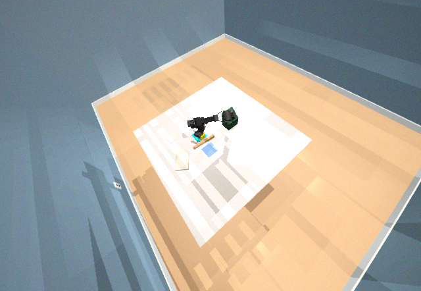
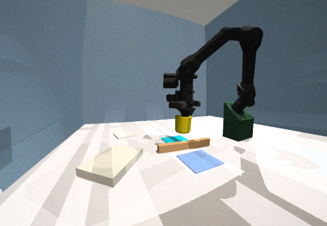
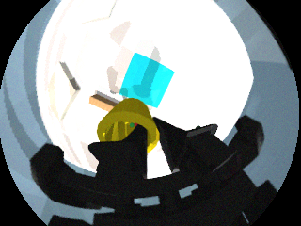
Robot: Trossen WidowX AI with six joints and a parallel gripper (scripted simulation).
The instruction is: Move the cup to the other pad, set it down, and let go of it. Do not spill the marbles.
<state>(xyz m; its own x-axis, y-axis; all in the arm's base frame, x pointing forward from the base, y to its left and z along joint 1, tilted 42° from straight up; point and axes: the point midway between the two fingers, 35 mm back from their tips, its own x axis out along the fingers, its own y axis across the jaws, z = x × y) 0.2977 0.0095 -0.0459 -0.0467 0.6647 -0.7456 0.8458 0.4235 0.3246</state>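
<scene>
Now: gripper tip 10 cm above the cyan pad, 5 cm to the left of it and 2 cm short of it. Round my gripper tip: wooden bar: 9 cm below, 4 cm to the left, 2 cm ahead; then yellow cup: 2 cm to the left, 2 cm ahead; then blue pad: 14 cm to the left, 10 cm below, 3 cm ahead.
</scene>
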